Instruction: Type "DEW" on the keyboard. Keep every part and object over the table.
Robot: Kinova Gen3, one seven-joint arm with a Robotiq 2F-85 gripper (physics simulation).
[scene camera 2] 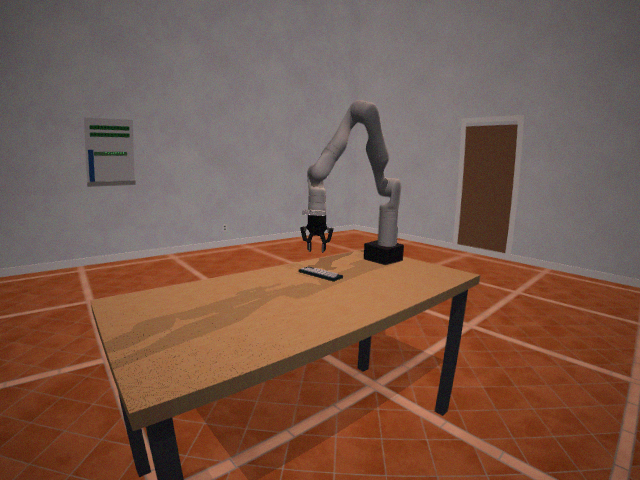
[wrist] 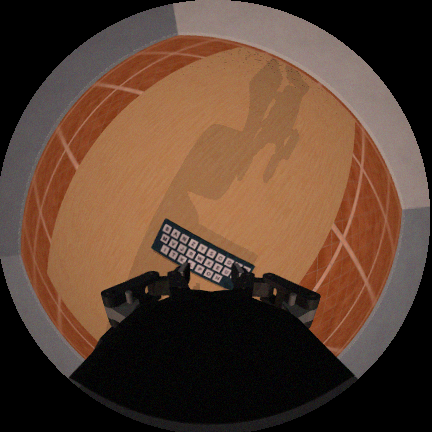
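Pixels of known places: gripper, fingertip midpoint: (scene camera 2: 316, 251) (wrist: 210, 270); arm's base, origin of the base link: (scene camera 2: 386, 244).
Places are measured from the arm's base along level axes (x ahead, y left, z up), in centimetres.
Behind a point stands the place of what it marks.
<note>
The keyboard (scene camera 2: 320, 273) @(z -6.5, x 45.5, y 3.2 cm) (wrist: 194, 252) @(z -6.5, x 43.6, y 2.4 cm) is a dark blue slab with three rows of white lettered keys, lying flat on the table (scene camera 2: 248, 330) @(z -8.2, x 92.5, y 29.5 cm) (wrist: 125, 165) @(z -8.2, x 46.8, y 27.1 cm). In the wrist view the W key (wrist: 199, 258) @(z -6.5, x 43.3, y 1.0 cm) and the E key (wrist: 217, 267) @(z -6.5, x 44.1, y -2.5 cm) appear in the middle row; a key reading D or O is in the top row, too small to be sure. My gripper (scene camera 2: 316, 250) @(z 2.0, x 45.2, y -0.1 cm) (wrist: 210, 270) @(z 2.0, x 45.2, y -0.1 cm) points down well above the keyboard, touching nothing. Its fingers stand about half apart with nothing between them. In the wrist view the fingertips hide a bottom-row key and some keys near the right end.
The arm's black base (scene camera 2: 383, 252) @(z -2.3, x 7.9, y 4.8 cm) stands at the table's back right corner in the scene view. The arm (scene camera 2: 364, 111) @(z 59.2, x 32.6, y 12.3 cm) arches up from it. Arm shadows (wrist: 215, 160) @(z -8.3, x 59.7, y 10.8 cm) fall across the table top. Tiled floor (scene camera 2: 522, 351) lies beyond the table edges.
</note>
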